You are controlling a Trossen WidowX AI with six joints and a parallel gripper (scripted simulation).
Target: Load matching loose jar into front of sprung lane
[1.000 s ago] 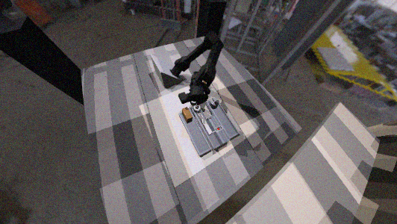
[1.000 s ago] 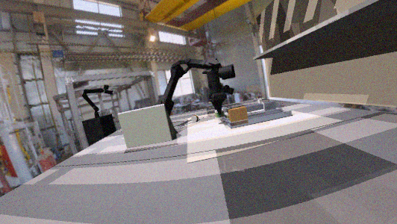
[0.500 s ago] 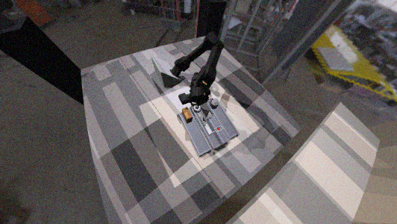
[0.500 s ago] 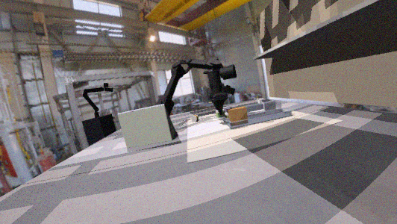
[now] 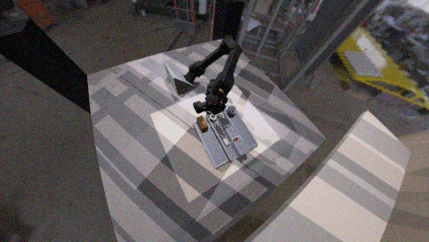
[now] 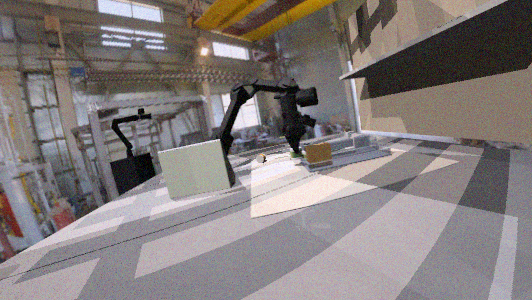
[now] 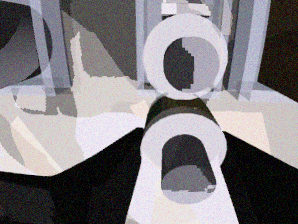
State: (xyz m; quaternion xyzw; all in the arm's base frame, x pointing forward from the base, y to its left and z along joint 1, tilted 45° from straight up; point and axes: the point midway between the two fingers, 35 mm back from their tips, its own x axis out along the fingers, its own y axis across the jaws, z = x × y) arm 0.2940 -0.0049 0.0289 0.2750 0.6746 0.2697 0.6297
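Right now my gripper tip is 8 cm to the left of the orange box, 6 cm short of it and 1 cm above it. Also, from my gripper tip: grey cylinder 13 cm to the left, 6 cm ahead, 2 cm below; sprung lane 19 cm ahead, 3 cm below, 2 cm to the left.
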